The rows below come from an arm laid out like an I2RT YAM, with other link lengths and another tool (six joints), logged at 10 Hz.
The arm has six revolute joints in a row. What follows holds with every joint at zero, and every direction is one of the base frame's.
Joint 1 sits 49.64 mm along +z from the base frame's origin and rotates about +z.
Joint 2 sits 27.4 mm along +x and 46.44 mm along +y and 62.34 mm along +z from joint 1 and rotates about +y.
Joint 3 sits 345.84 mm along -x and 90.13 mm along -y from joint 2 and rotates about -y.
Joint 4 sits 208.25 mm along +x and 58.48 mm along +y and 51 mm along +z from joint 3 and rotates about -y.
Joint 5 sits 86.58 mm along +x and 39.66 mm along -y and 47.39 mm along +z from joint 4 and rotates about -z.
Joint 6 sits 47.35 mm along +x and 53.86 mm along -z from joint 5 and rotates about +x.
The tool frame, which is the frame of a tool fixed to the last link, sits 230 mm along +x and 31 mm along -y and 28 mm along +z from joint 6; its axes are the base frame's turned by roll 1.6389, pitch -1.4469 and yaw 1.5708 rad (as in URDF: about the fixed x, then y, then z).
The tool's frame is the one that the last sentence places.
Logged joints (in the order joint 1, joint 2, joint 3, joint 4, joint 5, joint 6), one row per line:
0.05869, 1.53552, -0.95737, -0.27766, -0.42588, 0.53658
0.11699, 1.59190, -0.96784, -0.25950, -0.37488, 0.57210
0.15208, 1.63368, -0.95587, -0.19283, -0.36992, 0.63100
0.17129, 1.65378, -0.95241, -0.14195, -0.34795, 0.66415
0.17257, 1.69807, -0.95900, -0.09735, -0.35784, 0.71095
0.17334, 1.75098, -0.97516, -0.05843, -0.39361, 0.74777
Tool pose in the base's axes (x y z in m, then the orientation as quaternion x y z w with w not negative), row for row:
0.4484, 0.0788, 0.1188, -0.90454, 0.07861, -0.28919, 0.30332
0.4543, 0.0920, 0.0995, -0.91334, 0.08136, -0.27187, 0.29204
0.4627, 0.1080, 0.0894, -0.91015, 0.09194, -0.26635, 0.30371
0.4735, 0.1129, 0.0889, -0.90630, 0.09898, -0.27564, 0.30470
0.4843, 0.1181, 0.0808, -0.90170, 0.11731, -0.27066, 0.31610
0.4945, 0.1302, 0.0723, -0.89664, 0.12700, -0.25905, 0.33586
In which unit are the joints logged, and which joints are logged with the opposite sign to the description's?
The joints are logged in radians. Opposite sign: joint 3.
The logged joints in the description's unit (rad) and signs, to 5 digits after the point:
0.05869, 1.53552, 0.95737, -0.27766, -0.42588, 0.53658
0.11699, 1.59190, 0.96784, -0.25950, -0.37488, 0.57210
0.15208, 1.63368, 0.95587, -0.19283, -0.36992, 0.63100
0.17129, 1.65378, 0.95241, -0.14195, -0.34795, 0.66415
0.17257, 1.69807, 0.95900, -0.09735, -0.35784, 0.71095
0.17334, 1.75098, 0.97516, -0.05843, -0.39361, 0.74777

